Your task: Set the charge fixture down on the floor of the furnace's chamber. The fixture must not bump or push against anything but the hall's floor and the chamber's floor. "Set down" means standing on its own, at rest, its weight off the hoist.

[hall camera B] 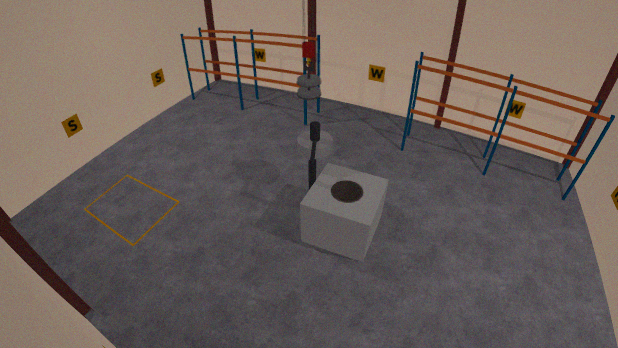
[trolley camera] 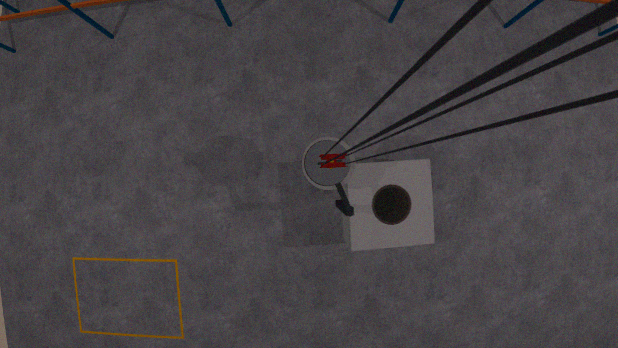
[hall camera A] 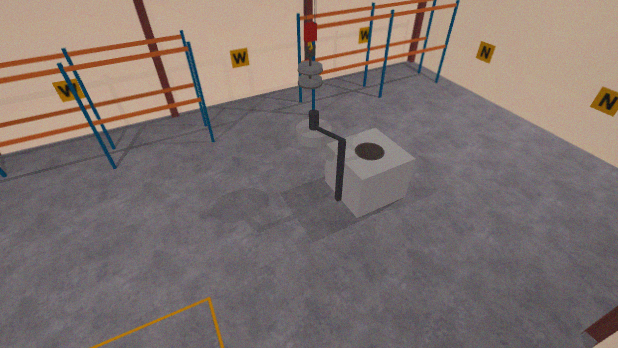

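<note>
The charge fixture [hall camera A: 306, 81] [hall camera B: 309, 80] [trolley camera: 320, 175], two grey discs on a rod, hangs upright, high up. My gripper, the yellow hook [hall camera A: 310, 47] [hall camera B: 308, 62] [trolley camera: 332, 161] under the red block, is shut on its top. The furnace [hall camera A: 382, 187] [hall camera B: 335, 227] [trolley camera: 422, 175] is a pale box with a dark round opening [hall camera A: 369, 151] [hall camera B: 347, 191] [trolley camera: 391, 204] in its top; the chamber floor is hidden. In the trolley view the fixture is left of and above the opening, over the round lid [hall camera A: 302, 134] [hall camera B: 325, 142] [trolley camera: 303, 163], whose rim shows around it.
A dark post and arm [hall camera A: 340, 170] [hall camera B: 312, 170] [trolley camera: 345, 206] stand at the furnace's side and carry the lid beside it. Two blue-and-orange racks stand along the W wall, one left [hall camera A: 87, 116] [hall camera B: 238, 72], one right [hall camera A: 386, 54] [hall camera B: 499, 131]. A yellow rectangle [hall camera A: 150, 323] [hall camera B: 153, 189] [trolley camera: 125, 259] marks the floor.
</note>
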